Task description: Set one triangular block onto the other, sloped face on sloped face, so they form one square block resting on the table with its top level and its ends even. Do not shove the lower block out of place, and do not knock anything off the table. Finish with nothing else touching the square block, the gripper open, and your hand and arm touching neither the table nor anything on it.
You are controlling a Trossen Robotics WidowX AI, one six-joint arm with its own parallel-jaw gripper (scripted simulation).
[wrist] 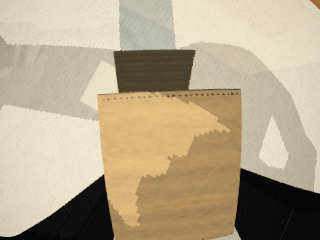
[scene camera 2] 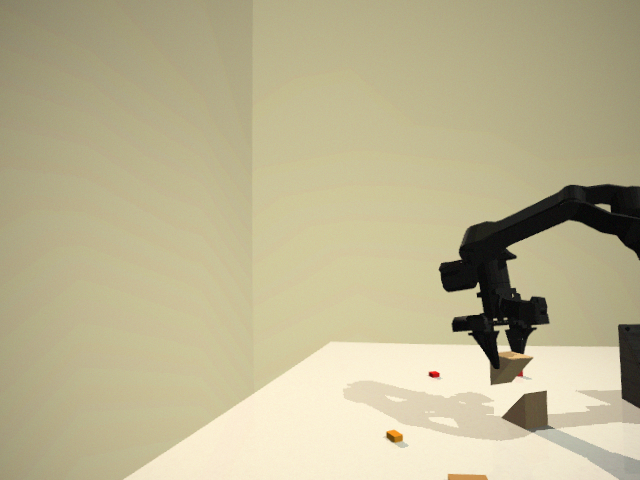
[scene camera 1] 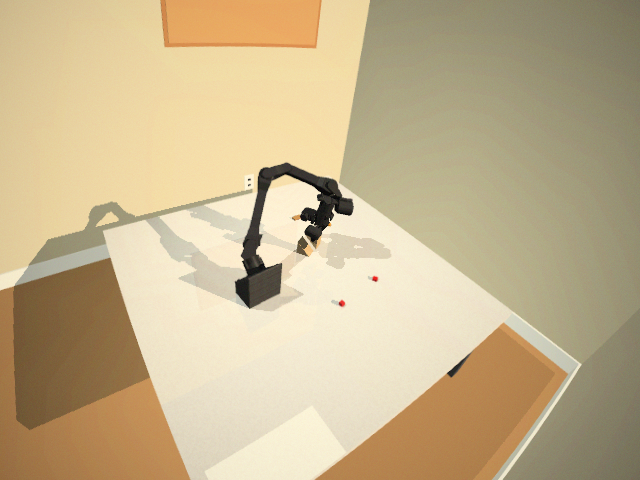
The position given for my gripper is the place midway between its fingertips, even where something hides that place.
I see my gripper point(scene camera 2: 508, 367).
My gripper shows as well in the wrist view point(wrist: 167, 177).
